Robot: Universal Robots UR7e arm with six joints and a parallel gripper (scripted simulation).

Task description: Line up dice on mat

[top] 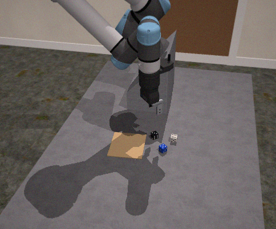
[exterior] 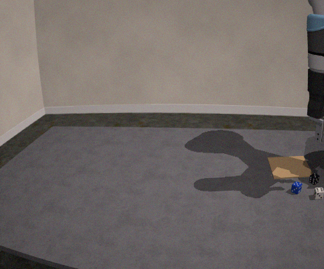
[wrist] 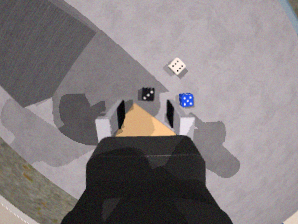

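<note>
My gripper is now 150 mm above the black die and 10 mm short of it. From my hand the other things lie so: white die 150 mm below, 80 mm to the left; tan mat 160 mm below, 90 mm to the right, 90 mm ahead; blue die 150 mm below, 70 mm ahead, 50 mm to the left.
</note>
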